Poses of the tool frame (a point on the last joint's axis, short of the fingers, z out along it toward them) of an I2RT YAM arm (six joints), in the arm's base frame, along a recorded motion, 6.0 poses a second.
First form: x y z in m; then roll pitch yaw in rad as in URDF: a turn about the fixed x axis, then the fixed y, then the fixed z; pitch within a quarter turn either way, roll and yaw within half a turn.
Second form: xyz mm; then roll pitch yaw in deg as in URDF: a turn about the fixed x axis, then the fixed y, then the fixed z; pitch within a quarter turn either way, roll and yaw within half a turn. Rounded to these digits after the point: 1 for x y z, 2 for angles.
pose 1, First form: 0.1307 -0.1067 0.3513 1.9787 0.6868 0.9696
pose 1, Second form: 130.7 -106.7 351.3 113.37 39.35 55.55
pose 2, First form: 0.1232 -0.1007 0.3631 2.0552 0.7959 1.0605
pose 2, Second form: 123.2 -100.7 363.1 117.75 45.60 60.76
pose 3, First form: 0.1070 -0.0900 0.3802 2.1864 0.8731 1.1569
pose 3, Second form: 107.0 -90.0 380.2 125.27 50.02 66.29
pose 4, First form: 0.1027 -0.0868 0.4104 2.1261 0.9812 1.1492
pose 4, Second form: 102.7 -86.8 410.4 121.82 56.22 65.84
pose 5, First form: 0.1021 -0.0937 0.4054 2.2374 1.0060 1.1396
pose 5, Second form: 102.1 -93.7 405.4 128.19 57.64 65.29
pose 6, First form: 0.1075 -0.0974 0.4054 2.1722 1.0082 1.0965
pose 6, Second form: 107.5 -97.4 405.4 124.46 57.77 62.82
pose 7, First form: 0.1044 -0.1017 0.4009 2.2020 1.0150 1.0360
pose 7, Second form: 104.4 -101.7 400.9 126.17 58.16 59.36
